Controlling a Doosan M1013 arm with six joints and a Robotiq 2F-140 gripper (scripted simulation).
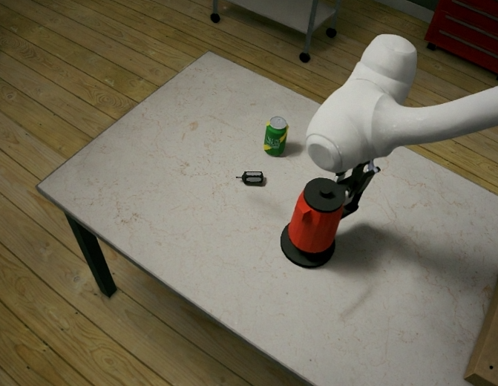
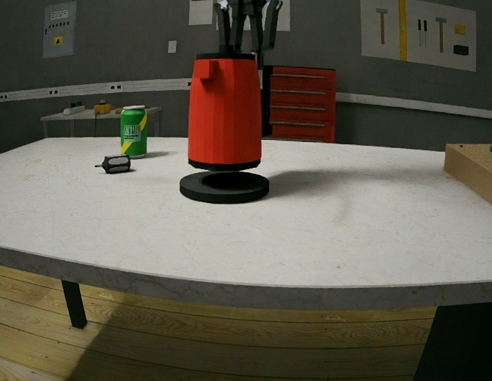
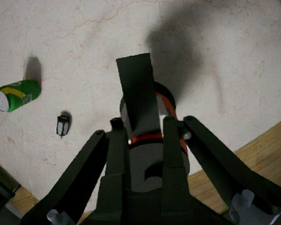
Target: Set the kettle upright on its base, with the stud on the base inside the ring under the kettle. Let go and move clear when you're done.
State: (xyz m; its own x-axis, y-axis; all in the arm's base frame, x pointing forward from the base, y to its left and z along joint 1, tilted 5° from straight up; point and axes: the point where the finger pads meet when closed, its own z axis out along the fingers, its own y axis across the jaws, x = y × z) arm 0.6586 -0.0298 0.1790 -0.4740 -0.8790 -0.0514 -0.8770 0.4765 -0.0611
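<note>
My hand is 2 cm short of the red kettle, 3 cm to the right of it and 6 cm above it. Round my hand: black round base (3 cm ahead, 6 cm to the left, 19 cm below); black tool (27 cm ahead, 5 cm to the right, 18 cm below).
</note>
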